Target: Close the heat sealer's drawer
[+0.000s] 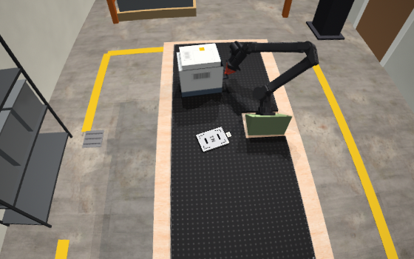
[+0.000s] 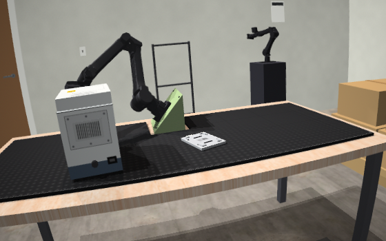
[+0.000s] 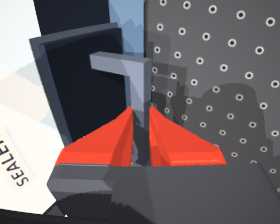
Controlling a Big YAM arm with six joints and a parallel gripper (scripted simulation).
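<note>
Now: hand 11 cm short of the dark sealer drawer and 1 cm above it. Round my hand: white tag (6 cm ahead, 43 cm to the left, 9 cm below).
</note>
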